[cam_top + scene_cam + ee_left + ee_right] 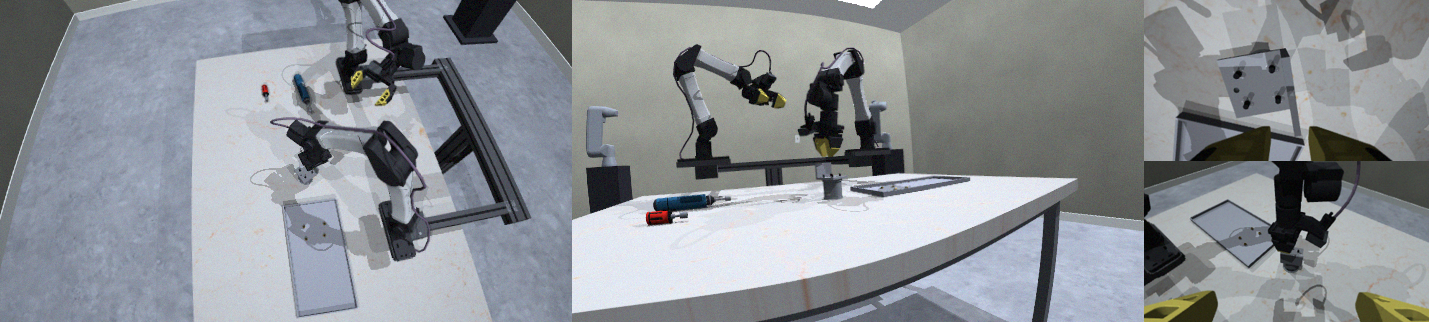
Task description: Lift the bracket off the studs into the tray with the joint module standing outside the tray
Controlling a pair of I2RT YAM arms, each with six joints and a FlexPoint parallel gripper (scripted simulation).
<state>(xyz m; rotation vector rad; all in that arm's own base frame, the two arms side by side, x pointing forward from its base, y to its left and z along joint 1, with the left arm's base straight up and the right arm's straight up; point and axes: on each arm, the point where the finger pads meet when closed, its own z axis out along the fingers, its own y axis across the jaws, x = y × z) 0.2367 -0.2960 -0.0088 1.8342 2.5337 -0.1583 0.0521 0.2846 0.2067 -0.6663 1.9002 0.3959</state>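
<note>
My left hand is 60 mm above the grey bracket and 30 mm short of it. Also, from my left hand: joint module 100 mm below, 30 mm ahead; then red driver 470 mm to the right, 150 mm ahead, 120 mm below; then tray 320 mm to the left, 130 mm below, 30 mm ahead.
</note>
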